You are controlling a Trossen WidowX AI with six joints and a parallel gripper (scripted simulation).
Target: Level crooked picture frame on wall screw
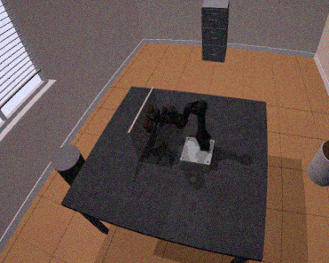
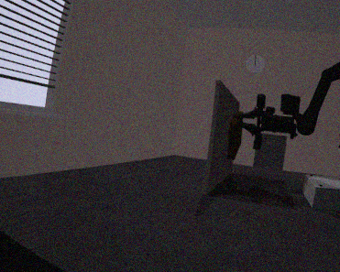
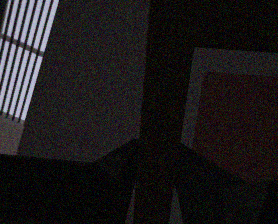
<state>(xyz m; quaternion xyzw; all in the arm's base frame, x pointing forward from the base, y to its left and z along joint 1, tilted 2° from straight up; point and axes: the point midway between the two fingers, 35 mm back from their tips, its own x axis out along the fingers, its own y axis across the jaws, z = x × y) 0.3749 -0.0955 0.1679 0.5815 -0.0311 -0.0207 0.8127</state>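
Now: the picture frame 50 mm below my gripper tip and 20 mm to the right of it. Round my gripper tip: upright wall panel: 70 mm below, 20 mm ahead, 10 mm to the left.
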